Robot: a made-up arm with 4 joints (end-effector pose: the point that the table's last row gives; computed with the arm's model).
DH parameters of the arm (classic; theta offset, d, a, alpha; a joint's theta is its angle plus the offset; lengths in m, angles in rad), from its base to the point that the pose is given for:
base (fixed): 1.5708 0.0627 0 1.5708
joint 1: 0.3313 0 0.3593 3.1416
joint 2: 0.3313 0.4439 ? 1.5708
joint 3: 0 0.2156 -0.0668 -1.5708
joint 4: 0 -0.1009 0.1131 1.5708
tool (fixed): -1.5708 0.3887 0 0
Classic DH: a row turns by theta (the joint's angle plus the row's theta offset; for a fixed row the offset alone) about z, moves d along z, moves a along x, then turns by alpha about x.
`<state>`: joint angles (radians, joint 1 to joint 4).
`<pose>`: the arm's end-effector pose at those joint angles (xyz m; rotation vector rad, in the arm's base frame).
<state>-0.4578 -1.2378 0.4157 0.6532</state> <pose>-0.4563 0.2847 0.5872 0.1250 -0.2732 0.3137</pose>
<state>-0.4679 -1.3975 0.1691 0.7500</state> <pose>-0.3917 0.2358 0.5599 0.1792 -0.1261 0.1130</pose>
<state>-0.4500 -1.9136 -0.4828 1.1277</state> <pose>-0.2000 0.1125 0.3681 0.3293 0.4668 -0.1318</pose>
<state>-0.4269 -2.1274 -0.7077 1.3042</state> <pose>-0.1475 0.1165 0.2623 0.3795 0.7105 -0.0487</pose>
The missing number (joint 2, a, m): 0.0719
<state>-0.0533 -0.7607 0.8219 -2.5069</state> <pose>-0.0908 0.2751 0.0612 -2.8186 -0.9626 -0.7642</pose>
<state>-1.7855 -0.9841 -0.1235 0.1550</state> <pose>-0.3308 0.5738 -0.0067 -0.9551 -0.0408 -0.1217</pose>
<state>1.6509 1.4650 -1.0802 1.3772</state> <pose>-0.0996 -0.0379 0.5945 -1.0678 0.8037 -0.8099</pose>
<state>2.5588 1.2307 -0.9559 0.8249</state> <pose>-0.1444 -0.6943 0.4026 0.4640 0.8499 -0.4580</pose>
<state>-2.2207 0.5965 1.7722 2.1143</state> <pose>-0.6673 -0.2613 -0.2418 0.9595 -0.6468 -1.7639</pose>
